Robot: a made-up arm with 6 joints.
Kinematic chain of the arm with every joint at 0, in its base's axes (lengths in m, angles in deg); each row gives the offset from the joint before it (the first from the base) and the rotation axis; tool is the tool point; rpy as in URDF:
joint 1: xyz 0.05 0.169 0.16 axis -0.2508 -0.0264 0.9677
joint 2: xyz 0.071 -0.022 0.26 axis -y
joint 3: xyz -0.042 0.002 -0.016 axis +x
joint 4: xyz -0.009 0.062 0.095 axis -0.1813 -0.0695 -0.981
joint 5: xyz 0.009 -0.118 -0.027 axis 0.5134 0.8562 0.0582
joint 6: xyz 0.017 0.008 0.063 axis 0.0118 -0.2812 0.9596
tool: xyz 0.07 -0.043 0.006 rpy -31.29 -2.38 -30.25
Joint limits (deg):
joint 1: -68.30..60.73
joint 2: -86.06..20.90
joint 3: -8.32..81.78
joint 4: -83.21..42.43
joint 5: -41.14..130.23
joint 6: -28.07..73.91
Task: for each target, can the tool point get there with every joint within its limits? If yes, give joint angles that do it. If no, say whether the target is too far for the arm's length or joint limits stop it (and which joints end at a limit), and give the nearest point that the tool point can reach.
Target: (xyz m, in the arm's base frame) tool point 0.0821 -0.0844 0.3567
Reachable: yes | joints -39.11 -53.63 32.36 -16.14 -4.46 -4.70
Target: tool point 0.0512 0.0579 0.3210
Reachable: yes | joints -46.45 4.80 30.35 1.55 112.88 -6.09
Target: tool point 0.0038 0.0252 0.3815
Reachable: yes | joints -18.88 -56.33 43.10 28.50 65.62 6.54
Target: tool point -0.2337 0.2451 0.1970
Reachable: no: joint limits stop it (at a limit: joint 1, joint 3, joint 4, joint 6) | nearest point -0.1421 0.1266 0.2840 | short by 0.173 m
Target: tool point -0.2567 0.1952 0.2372
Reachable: no: joint limits stop it (at a limit: joint 1, joint 3, joint 4, joint 6) | nearest point -0.1666 0.1128 0.2962 | short by 0.136 m
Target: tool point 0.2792 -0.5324 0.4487
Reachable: no: too far | nearest point 0.1192 -0.1457 0.4136 | short by 0.420 m
